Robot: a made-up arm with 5 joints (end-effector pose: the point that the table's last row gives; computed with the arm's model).
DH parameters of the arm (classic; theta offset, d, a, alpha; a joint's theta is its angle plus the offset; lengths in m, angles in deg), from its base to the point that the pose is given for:
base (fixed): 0 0 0.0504 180
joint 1: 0 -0.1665 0.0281 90
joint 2: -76.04 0 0.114 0
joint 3: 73.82 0 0.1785 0
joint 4: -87.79 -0.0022 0 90
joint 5: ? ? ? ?
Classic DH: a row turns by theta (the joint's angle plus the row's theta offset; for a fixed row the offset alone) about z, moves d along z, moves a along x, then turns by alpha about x.
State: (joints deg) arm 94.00 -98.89 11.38 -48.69 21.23
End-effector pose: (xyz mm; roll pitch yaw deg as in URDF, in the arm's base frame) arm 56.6 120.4 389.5 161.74 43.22 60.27
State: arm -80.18 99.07 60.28 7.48 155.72
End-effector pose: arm 38.9 -79.1 41.2 62.77 -60.11 -165.78
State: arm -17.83 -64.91 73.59 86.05 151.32
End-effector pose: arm 158.5 32.5 168.6 2.47 -4.02 166.27
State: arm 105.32 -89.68 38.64 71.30 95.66
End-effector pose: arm 29.5 -68.0 320.4 -69.73 2.69 -14.33
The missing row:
joint 5: -2.79 -0.0498 0 0
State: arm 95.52 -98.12 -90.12 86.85 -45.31
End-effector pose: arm 74.2 269.6 194.5 -171.46 7.59 133.15
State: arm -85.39 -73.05 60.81 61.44 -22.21
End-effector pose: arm 63.5 135.1 231.9 20.05 -36.32 53.75
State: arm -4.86 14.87 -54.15 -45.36 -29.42
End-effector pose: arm 271.2 16.6 434.2 177.14 -4.52 -142.82
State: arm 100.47 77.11 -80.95 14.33 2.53
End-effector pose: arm -18.7 -362.0 174.2 1.41 -79.52 -101.90
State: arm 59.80 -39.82 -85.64 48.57 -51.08
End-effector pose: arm -11.6 102.1 458.9 169.36 -7.68 174.79
